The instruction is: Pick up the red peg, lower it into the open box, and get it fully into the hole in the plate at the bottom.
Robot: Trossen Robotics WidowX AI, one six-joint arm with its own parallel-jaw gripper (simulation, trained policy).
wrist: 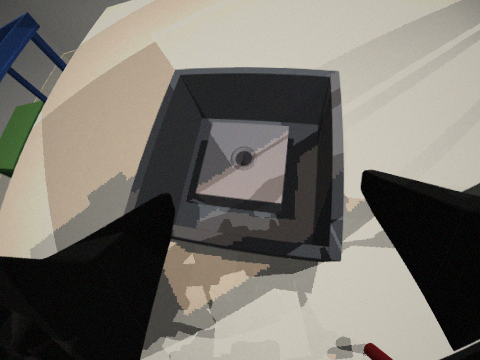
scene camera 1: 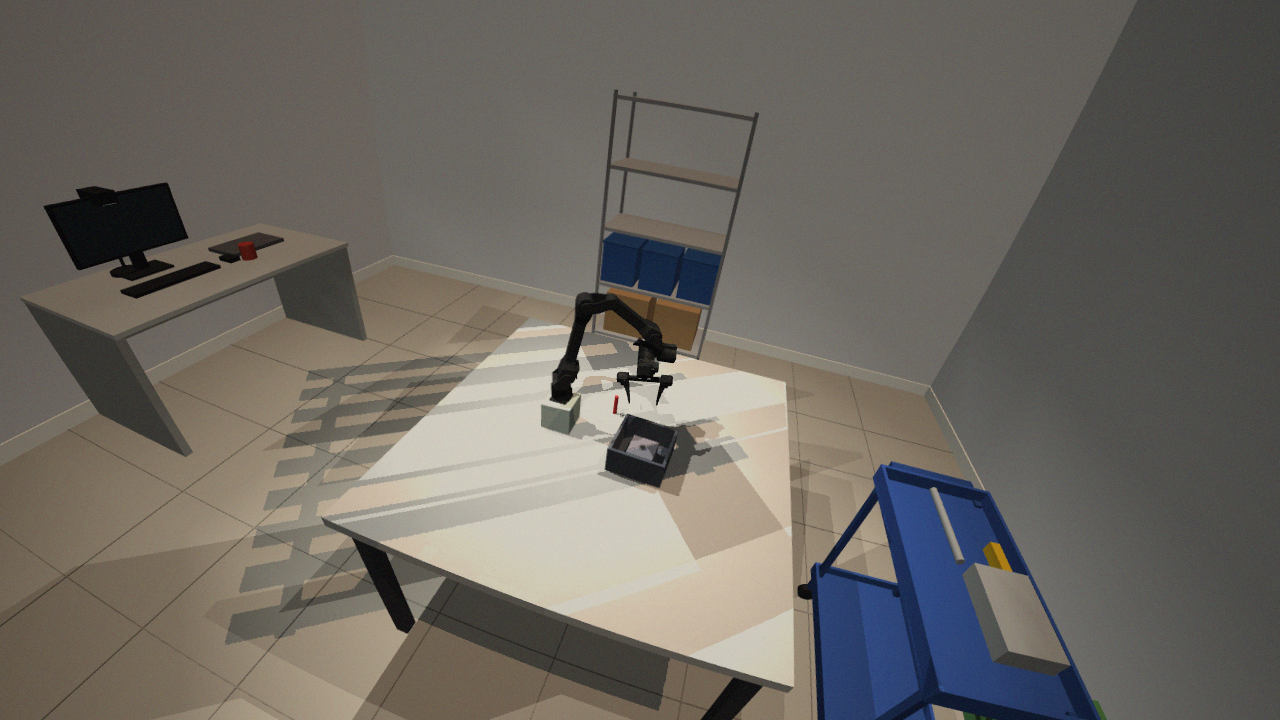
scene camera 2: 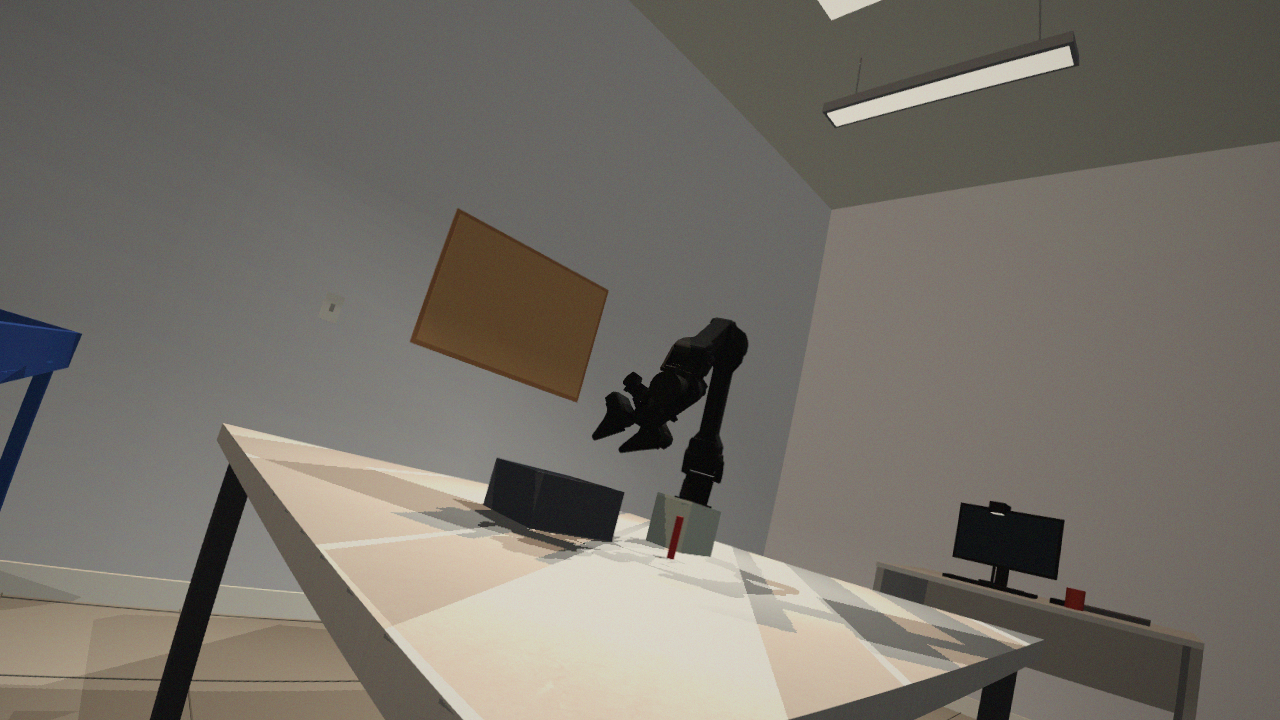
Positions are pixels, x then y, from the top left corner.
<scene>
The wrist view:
my gripper: 268, 191
dark box: 310, 226
plate: 243, 167
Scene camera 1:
my gripper: 642, 404
dark box: 618, 461
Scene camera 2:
my gripper: 606, 444
dark box: 540, 499
</scene>
